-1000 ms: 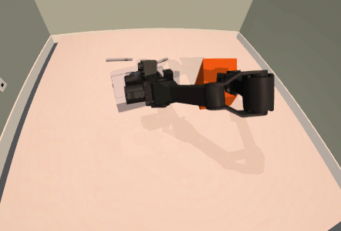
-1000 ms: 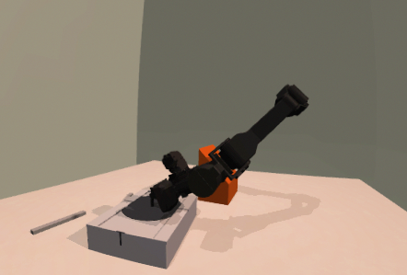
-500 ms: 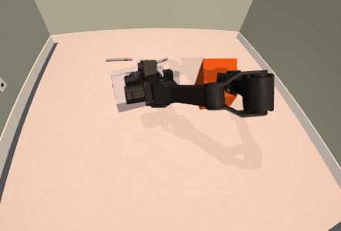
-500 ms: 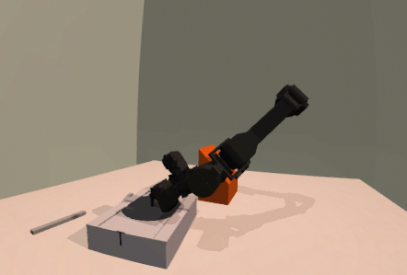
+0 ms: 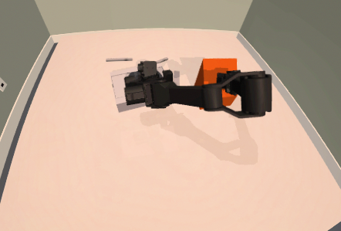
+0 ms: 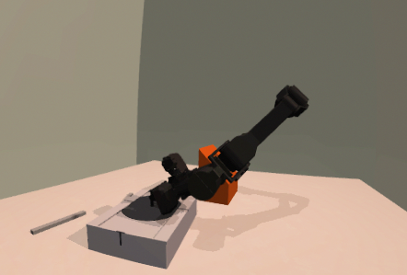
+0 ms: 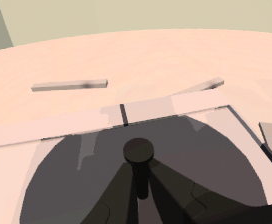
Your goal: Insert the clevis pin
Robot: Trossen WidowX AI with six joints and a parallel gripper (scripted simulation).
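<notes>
Right now the steel clevis pin is 1 cm below my gripper tip. The rest, counted from my gripper tip: steel tray (4 cm below, 2 cm to the left, 2 cm ahead); thin grey bar (21 cm to the right, 14 cm ahead, 8 cm below); dark flat disc (2 cm below).
</notes>
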